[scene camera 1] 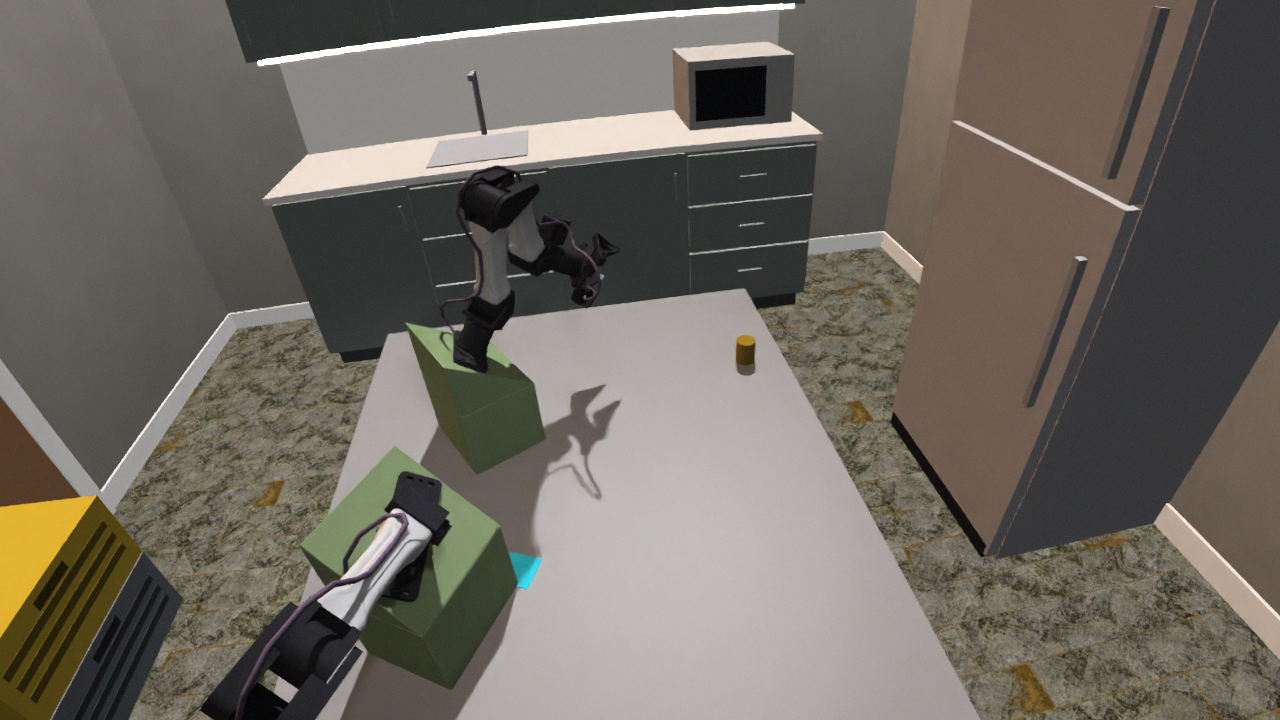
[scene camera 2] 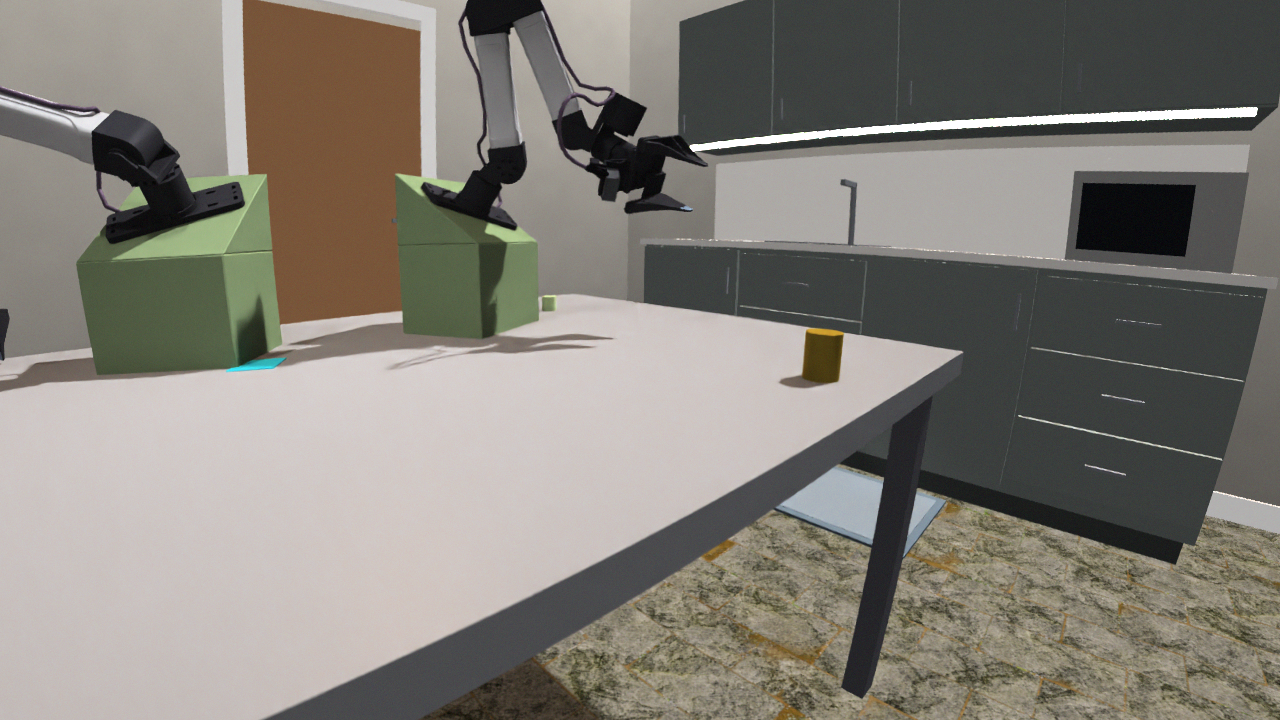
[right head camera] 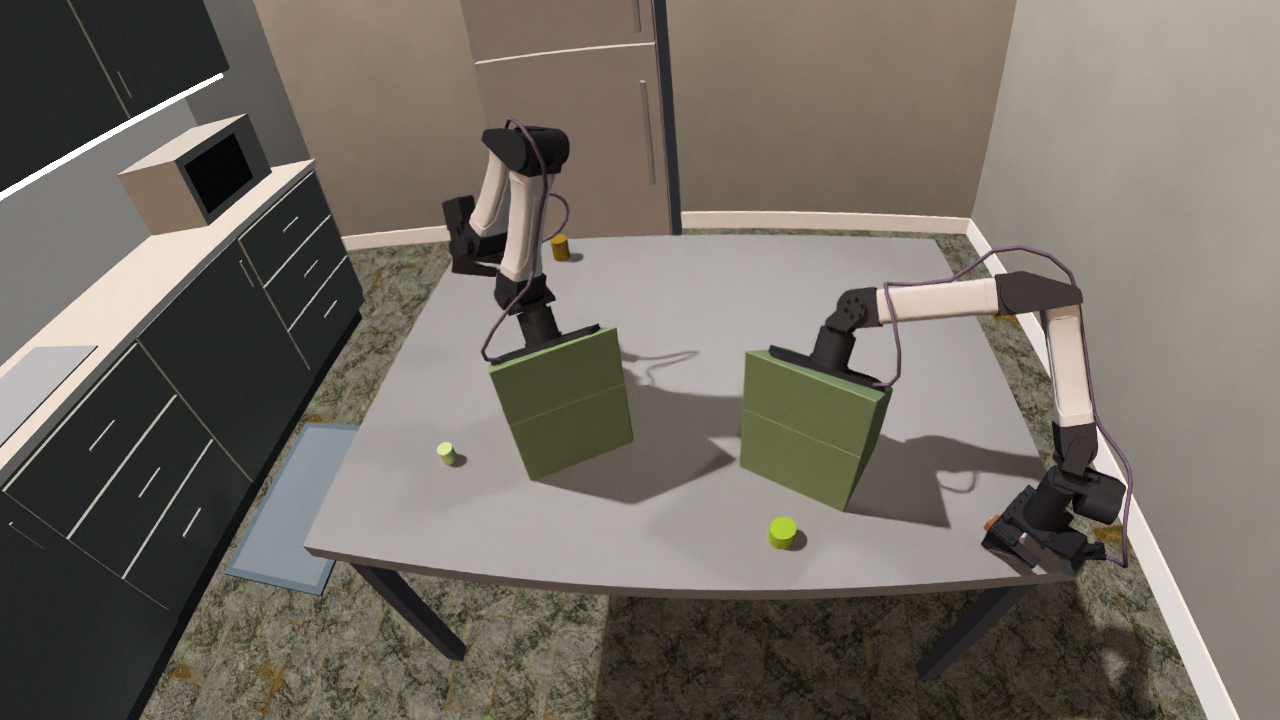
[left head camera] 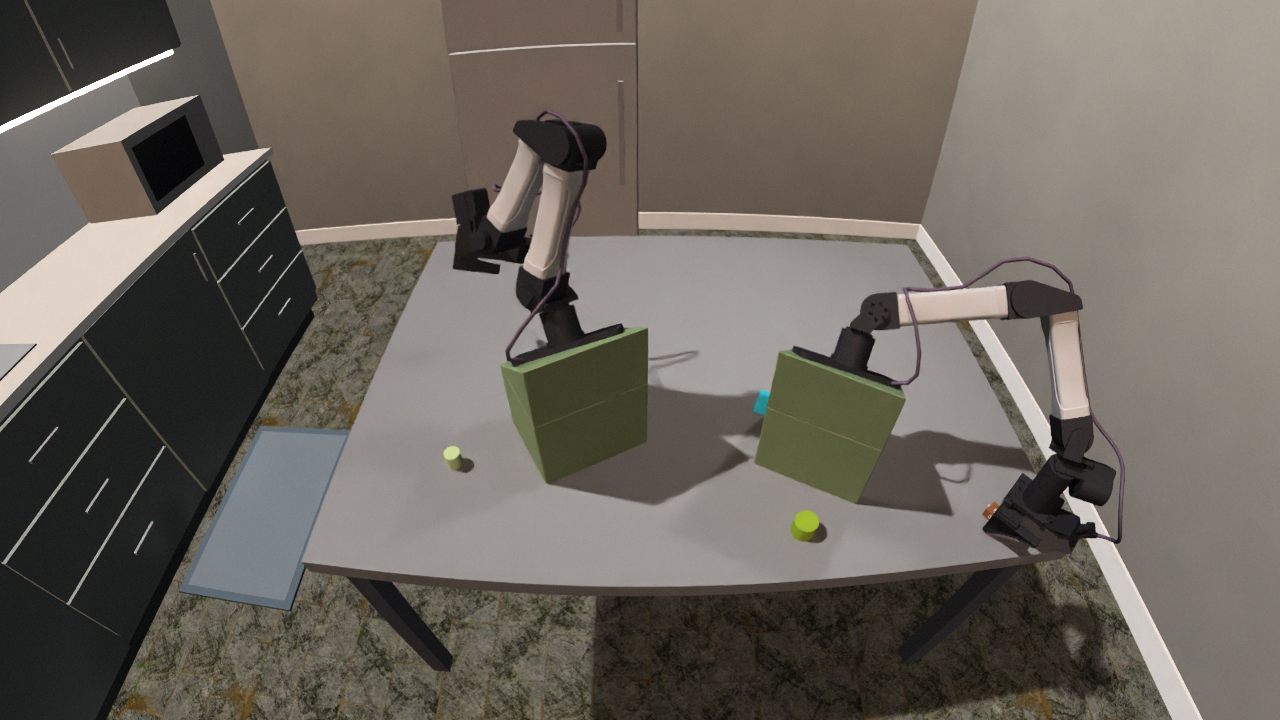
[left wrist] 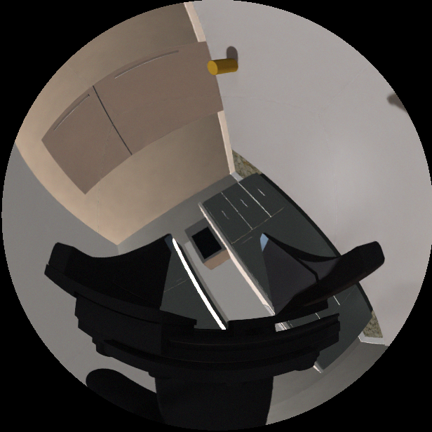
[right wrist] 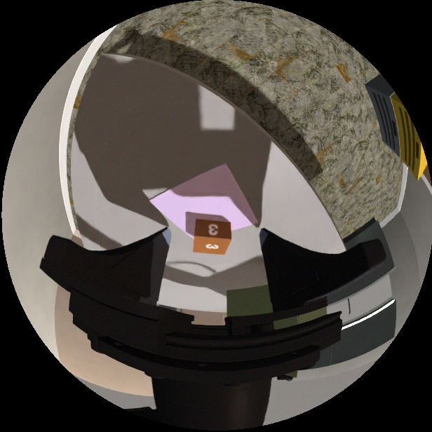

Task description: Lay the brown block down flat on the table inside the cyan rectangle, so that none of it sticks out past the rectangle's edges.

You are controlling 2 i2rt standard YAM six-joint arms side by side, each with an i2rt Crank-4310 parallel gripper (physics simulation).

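Frame: origin at the left arm's base, x ahead, y right, z down, level; metres.
Seen in the pictures: left gripper, fingertip midpoint: (scene camera 1: pixel 612 263) (scene camera 2: pixel 698 188); right gripper, fingertip midpoint: (right head camera: pixel 996 531) (left head camera: pixel 994 517); left arm's base, origin of the base link: (scene camera 1: pixel 469 352) (scene camera 2: pixel 470 209) (right head camera: pixel 545 347) (left head camera: pixel 568 347); right arm's base, origin of the base link: (scene camera 1: pixel 406 534) (scene camera 2: pixel 177 213) (right head camera: pixel 826 370) (left head camera: pixel 846 370).
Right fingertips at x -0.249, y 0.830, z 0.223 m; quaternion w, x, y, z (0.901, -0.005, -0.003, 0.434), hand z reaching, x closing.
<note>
Offsets run from my right fingertips to a thing's top centre. "*": to the spot under its first point.
The brown block @[dx +0.007, dy -0.001, dz -0.013 m] (left head camera: pixel 990 510) (right head camera: pixel 991 522) (right wrist: pixel 212 244), a small cube marked 3, is on the table near its right front corner, by an edge of a lilac rectangle (right wrist: pixel 200 202). My right gripper (right wrist: pixel 214 230) is open above it, with a fingertip to each side of the block in the right wrist view and gaps between. The cyan rectangle @[* dx +0.329, dy -0.447, dz +0.005 m] (left head camera: pixel 761 402) (scene camera 1: pixel 526 570) (scene camera 2: pixel 257 364) lies flat on the table behind my right arm's green base, which hides part of it. My left gripper (scene camera 1: pixel 608 262) (scene camera 2: pixel 698 187) (left wrist: pixel 216 236) is open and empty, raised high at the far left.
Two green bases @[* dx +0.161, dy -0.805, dz -0.154 m] (left head camera: pixel 581 411) @[* dx +0.113, dy -0.383, dz -0.158 m] (left head camera: pixel 827 429) carry the arms. A lime cylinder @[dx +0.010, dy -0.409, dz -0.028 m] (left head camera: pixel 805 525) (right head camera: pixel 782 533) stands near the front edge, a pale green cylinder @[dx +0.160, dy -1.072, dz -0.028 m] (left head camera: pixel 452 458) (right head camera: pixel 446 454) at the left, and an amber cylinder @[dx +0.904, dy -0.978, dz -0.055 m] (right head camera: pixel 560 248) (scene camera 1: pixel 744 350) (scene camera 2: pixel 821 355) (left wrist: pixel 223 66) at the far left corner.
</note>
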